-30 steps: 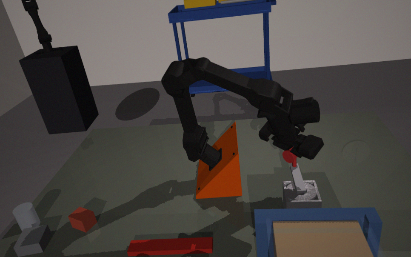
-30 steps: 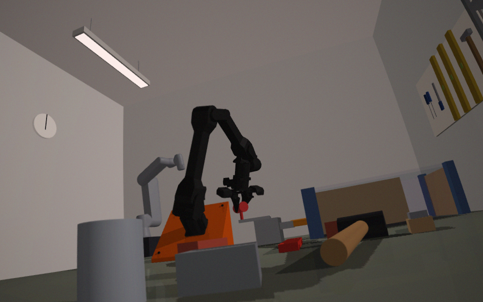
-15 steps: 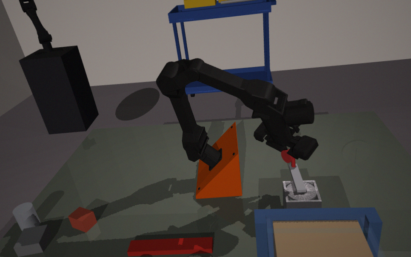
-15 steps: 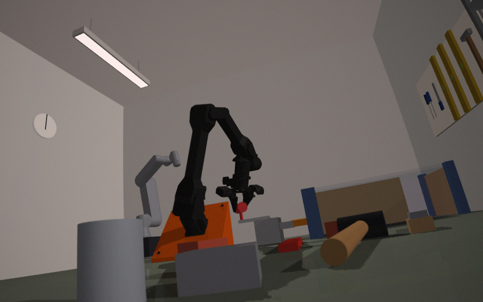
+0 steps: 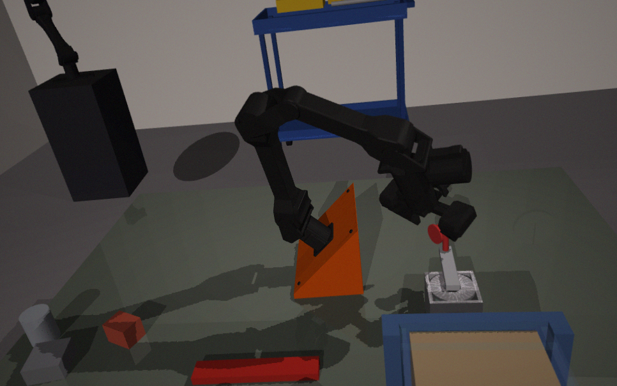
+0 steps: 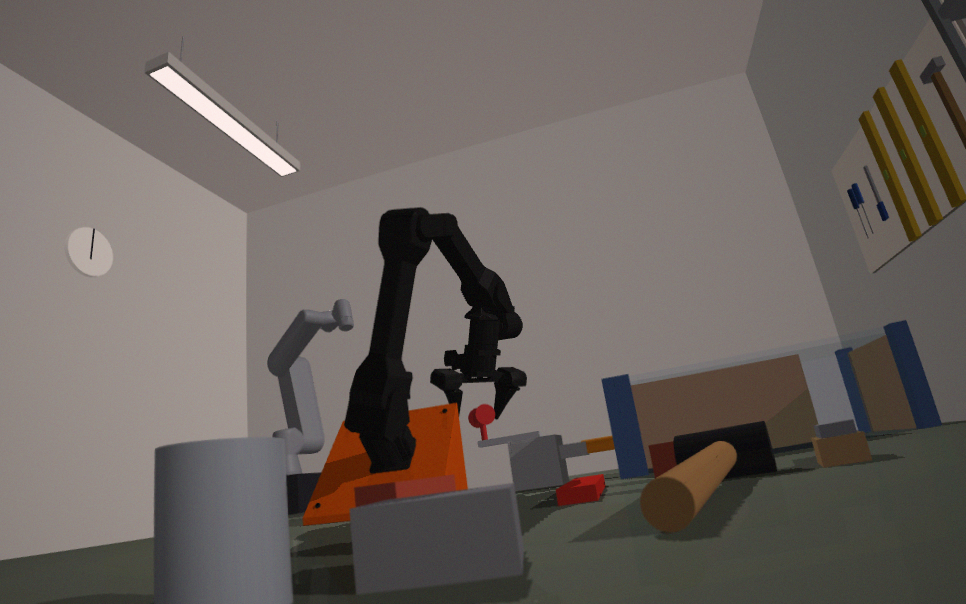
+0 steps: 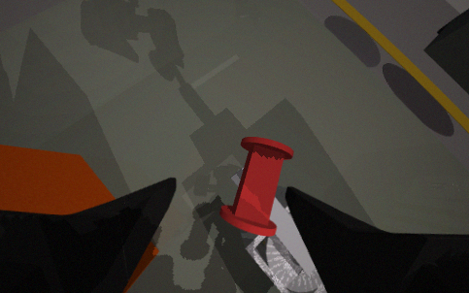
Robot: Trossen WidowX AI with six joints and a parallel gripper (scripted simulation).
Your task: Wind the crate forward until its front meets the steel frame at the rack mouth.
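The red knob lies 1 cm ahead of my gripper tip, 2 cm to the left of it and 1 cm below it. The rest, counted from my gripper tip: frame: 27 cm ahead, 3 cm below; then grey crank arm: 5 cm ahead, 1 cm to the left, 4 cm below; then grey winch: 9 cm ahead, 11 cm below.
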